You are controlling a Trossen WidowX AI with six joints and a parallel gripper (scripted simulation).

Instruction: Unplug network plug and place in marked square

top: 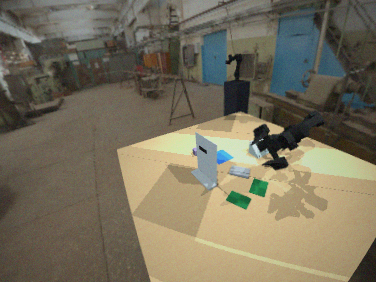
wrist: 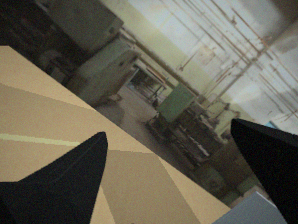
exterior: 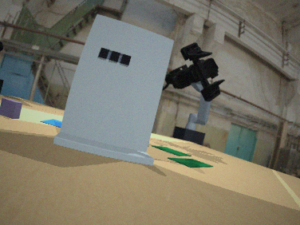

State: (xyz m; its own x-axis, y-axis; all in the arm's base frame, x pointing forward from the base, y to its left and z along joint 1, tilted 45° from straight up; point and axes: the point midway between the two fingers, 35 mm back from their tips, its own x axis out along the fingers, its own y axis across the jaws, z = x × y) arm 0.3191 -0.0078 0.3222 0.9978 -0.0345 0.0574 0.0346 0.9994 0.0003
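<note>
Now: the network plug 250 mm to the right of my gripper tip, 90 mm below it and 40 mm ahead of it. From my gripper tip the other things lie so: blue marked square 350 mm to the right, 260 mm below, 130 mm behind; then upright grey panel 260 mm to the right, 150 mm below, 70 mm ahead; then grey piece 260 mm below, 170 mm to the right, 110 mm behind.
</note>
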